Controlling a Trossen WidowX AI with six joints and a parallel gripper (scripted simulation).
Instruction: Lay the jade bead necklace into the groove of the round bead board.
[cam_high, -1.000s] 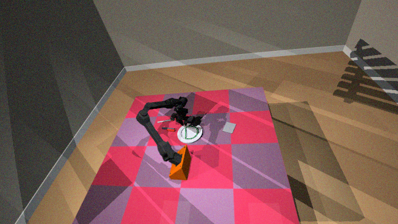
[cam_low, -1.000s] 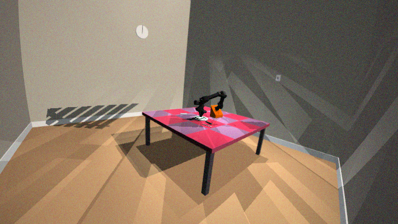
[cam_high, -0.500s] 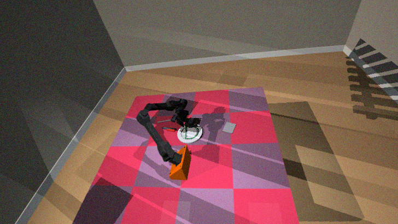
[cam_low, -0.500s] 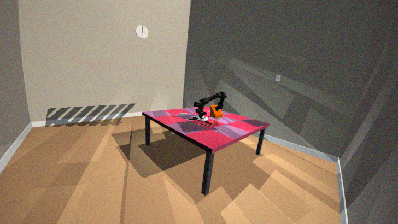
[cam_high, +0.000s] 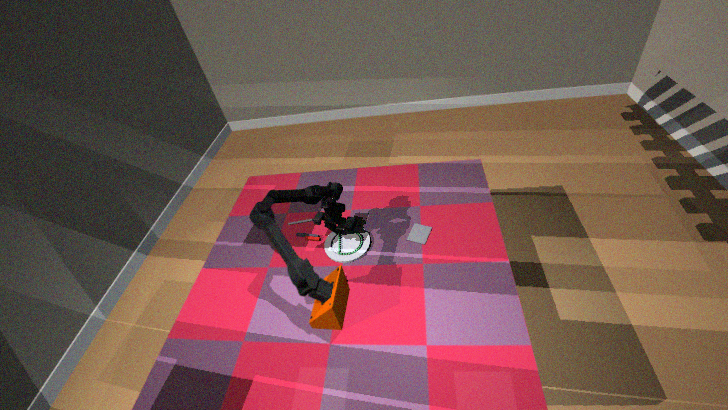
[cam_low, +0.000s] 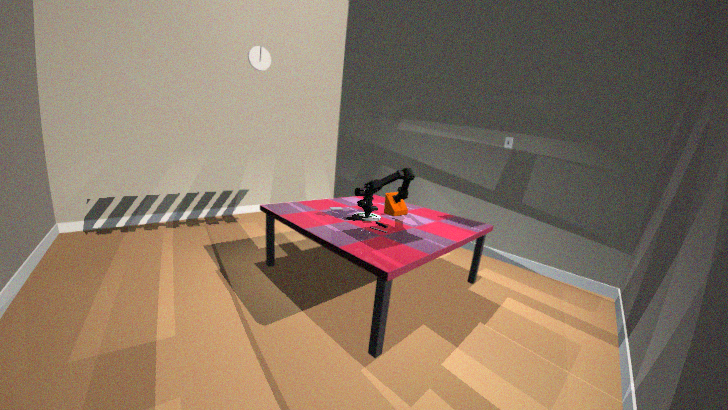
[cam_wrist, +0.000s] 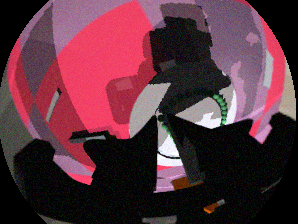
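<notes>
The round white bead board is 50 mm behind my gripper tip, 40 mm to the right of it and 10 mm below it. Round my gripper tip: red-handled tool (140 mm to the left, 10 mm below); flat grey pad (10 mm behind, 350 mm to the right, 10 mm below); thin white rod (100 mm ahead, 210 mm to the left, 10 mm below).
</notes>
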